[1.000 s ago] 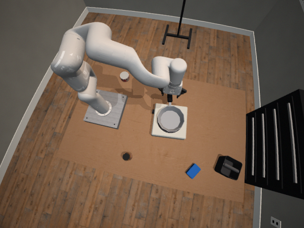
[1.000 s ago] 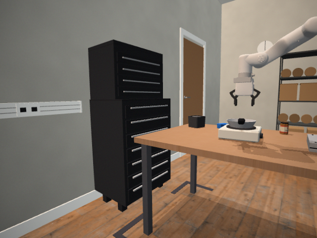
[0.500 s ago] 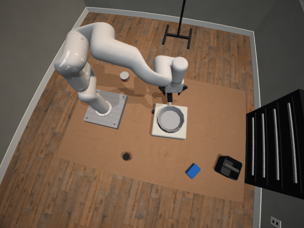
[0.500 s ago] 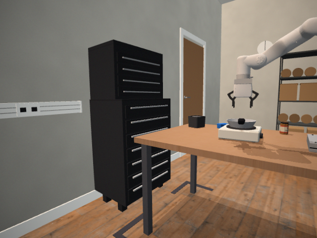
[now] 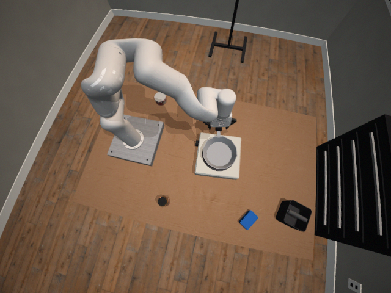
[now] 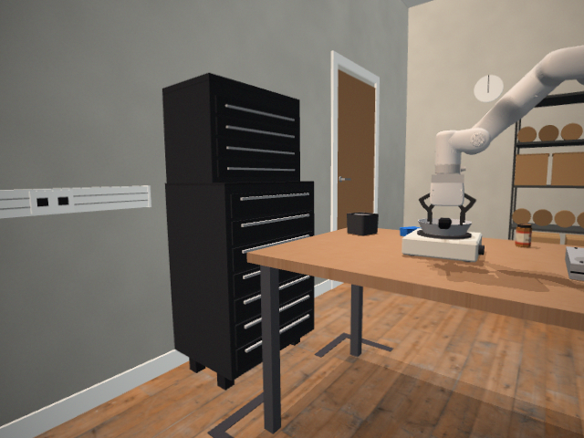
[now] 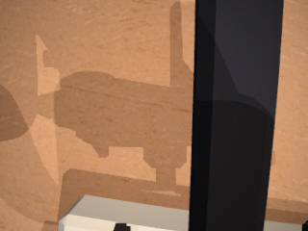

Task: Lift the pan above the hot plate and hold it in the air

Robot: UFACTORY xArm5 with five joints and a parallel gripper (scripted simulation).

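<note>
The grey pan is 70 mm to the right of my hand, 30 mm below it and 20 mm ahead of it. Round my hand: blue block 440 mm to the right, 260 mm ahead, 110 mm below; then jar 400 mm behind, 170 mm to the left, 110 mm below; then hot plate 140 mm to the right, 100 mm below, 20 mm ahead.
</note>
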